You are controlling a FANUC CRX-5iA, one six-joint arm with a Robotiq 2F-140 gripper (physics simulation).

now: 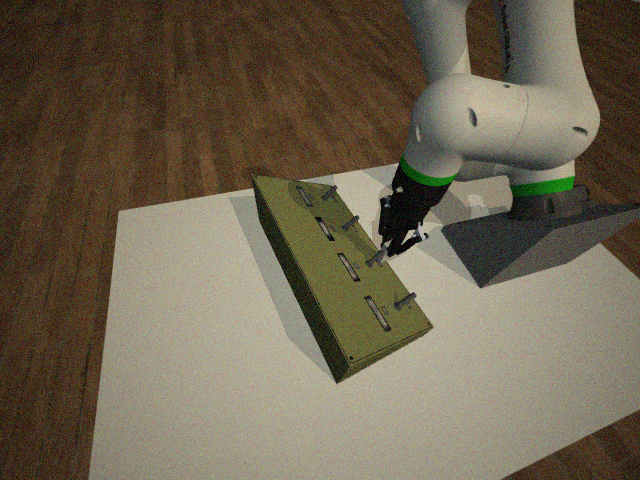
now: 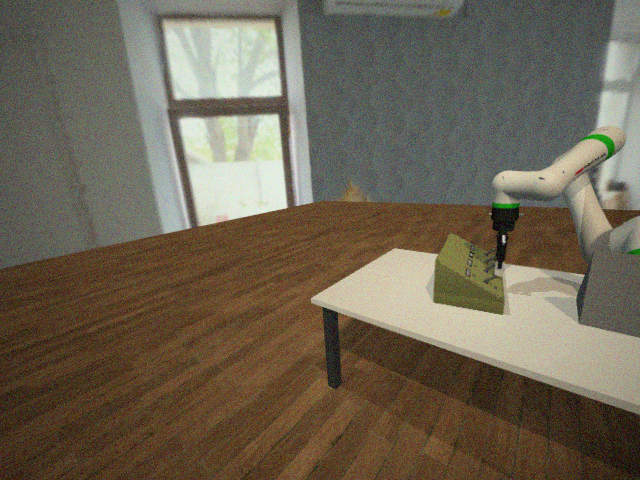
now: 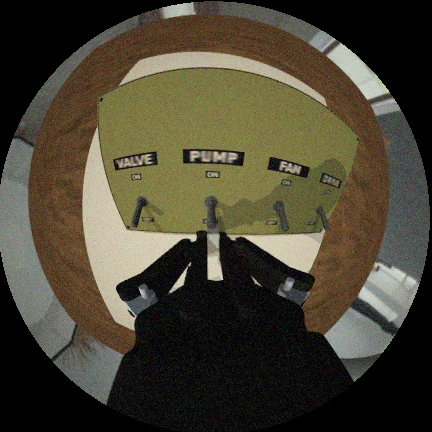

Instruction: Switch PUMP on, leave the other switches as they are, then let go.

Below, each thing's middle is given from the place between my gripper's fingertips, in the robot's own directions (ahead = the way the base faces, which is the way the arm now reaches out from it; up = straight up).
My hand is 120 mm short of the olive sloped switch panel (image 1: 351, 305) and 40 mm to the left of it.
